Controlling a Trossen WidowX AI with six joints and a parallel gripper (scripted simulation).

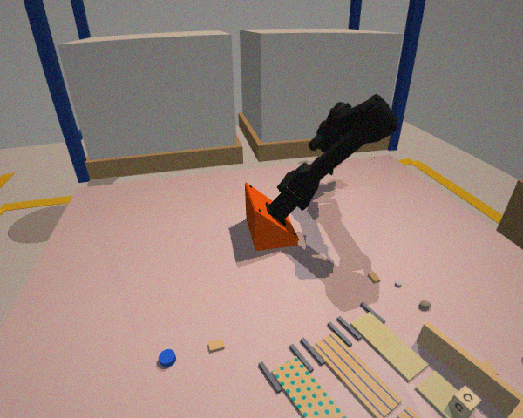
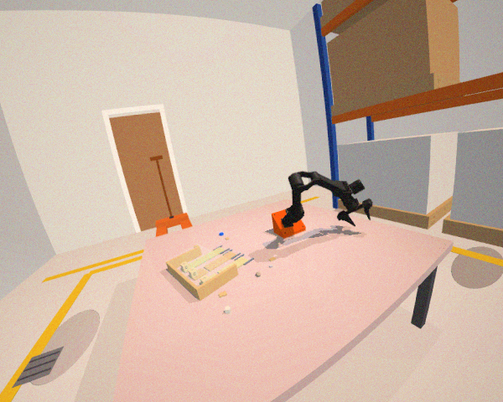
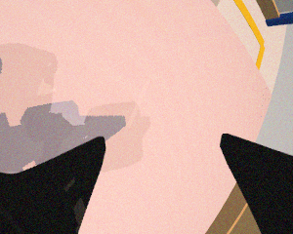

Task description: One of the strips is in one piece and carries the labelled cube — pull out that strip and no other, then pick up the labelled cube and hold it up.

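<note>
Right now my gripper tip is 610 mm short of the grey pebble, 20 mm to the right of it and 50 mm above it. Round my gripper tip: white cube 760 mm ahead, 160 mm to the left, 50 mm below; pale plain strip 690 mm ahead, 100 mm to the right, 60 mm below.
</note>
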